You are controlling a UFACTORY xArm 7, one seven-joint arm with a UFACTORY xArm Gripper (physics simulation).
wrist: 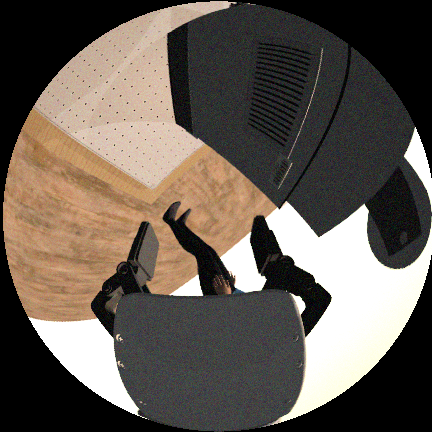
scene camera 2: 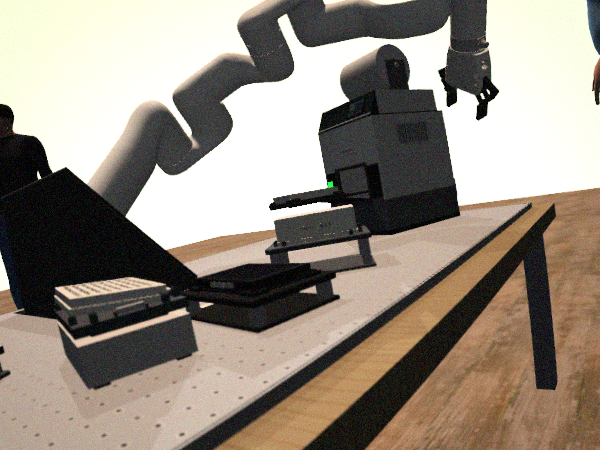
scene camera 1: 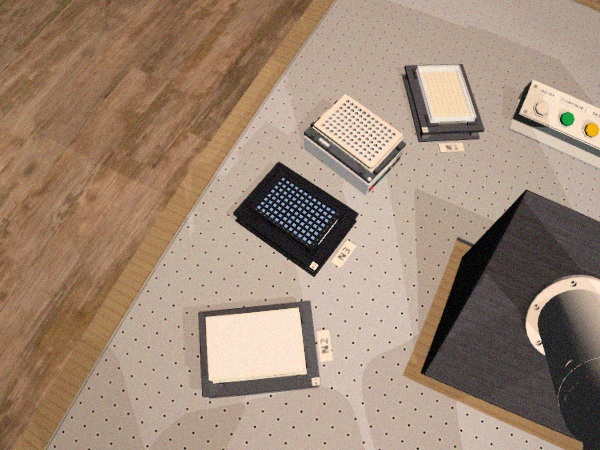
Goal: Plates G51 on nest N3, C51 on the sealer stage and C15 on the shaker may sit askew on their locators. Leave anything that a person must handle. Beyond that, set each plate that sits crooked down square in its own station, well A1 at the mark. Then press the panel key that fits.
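Observation:
Black plate G51 point(scene camera 1: 297, 210) point(scene camera 2: 260, 274) lies on nest N3 point(scene camera 1: 295, 255) point(scene camera 2: 225, 314); in scene camera 2 it looks slightly tilted against the nest. White plate C15 point(scene camera 1: 357, 131) point(scene camera 2: 110, 290) is on the shaker point(scene camera 1: 330, 162) point(scene camera 2: 135, 345) and looks tilted against its top. The sealer stage point(scene camera 2: 280, 204) sticks out of the sealer; I cannot make out C51 or its seating. My gripper point(scene camera 2: 466, 111) point(wrist: 201, 230) is open and empty, high beyond the sealer and away from the plates. The panel point(scene camera 1: 550, 106) shows white, green and amber keys.
The sealer point(scene camera 2: 410, 150) point(wrist: 235, 100) stands close to my gripper, with a green light. Nest N2 point(scene camera 1: 260, 390) holds a white plate point(scene camera 1: 255, 345) point(scene camera 2: 315, 225). Nest N1 point(scene camera 1: 450, 127) holds a lidded plate point(scene camera 1: 446, 95). A person point(scene camera 2: 596, 80) point(wrist: 200, 250) stands beyond the table; another point(scene camera 2: 25, 155) is at left.

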